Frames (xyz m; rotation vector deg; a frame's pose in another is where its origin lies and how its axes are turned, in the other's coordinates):
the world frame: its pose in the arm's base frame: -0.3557 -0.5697 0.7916 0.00 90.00 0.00
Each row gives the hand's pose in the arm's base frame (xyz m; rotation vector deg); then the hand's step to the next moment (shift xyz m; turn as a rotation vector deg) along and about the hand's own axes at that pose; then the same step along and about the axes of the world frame.
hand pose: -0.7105 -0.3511 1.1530 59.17 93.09 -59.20
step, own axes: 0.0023 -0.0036 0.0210 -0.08 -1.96 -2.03
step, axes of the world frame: 0.0063 -0.0204 0.0015 -0.86 1.32 -2.34
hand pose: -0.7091 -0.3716 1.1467 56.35 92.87 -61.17
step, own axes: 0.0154 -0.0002 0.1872 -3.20 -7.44 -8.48
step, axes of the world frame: 0.0505 -0.1751 0.0456 -6.20 5.37 -8.38
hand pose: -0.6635 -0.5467 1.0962 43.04 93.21 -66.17
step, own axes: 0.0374 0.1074 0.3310 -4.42 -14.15 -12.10
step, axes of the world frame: 0.0984 -0.2715 0.1978 -9.89 6.38 -15.09
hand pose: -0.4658 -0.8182 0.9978 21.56 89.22 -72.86
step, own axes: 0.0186 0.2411 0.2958 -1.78 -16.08 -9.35
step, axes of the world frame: 0.1111 -0.1655 0.3260 -8.97 2.37 -16.22
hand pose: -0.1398 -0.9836 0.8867 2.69 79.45 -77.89
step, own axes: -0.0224 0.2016 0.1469 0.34 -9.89 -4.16
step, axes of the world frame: 0.0726 -0.0224 0.2386 -5.01 -0.57 -9.48
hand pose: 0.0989 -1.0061 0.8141 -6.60 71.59 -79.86
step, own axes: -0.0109 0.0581 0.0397 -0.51 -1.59 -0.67
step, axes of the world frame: 0.0179 0.0012 0.0689 -1.13 0.34 -1.36
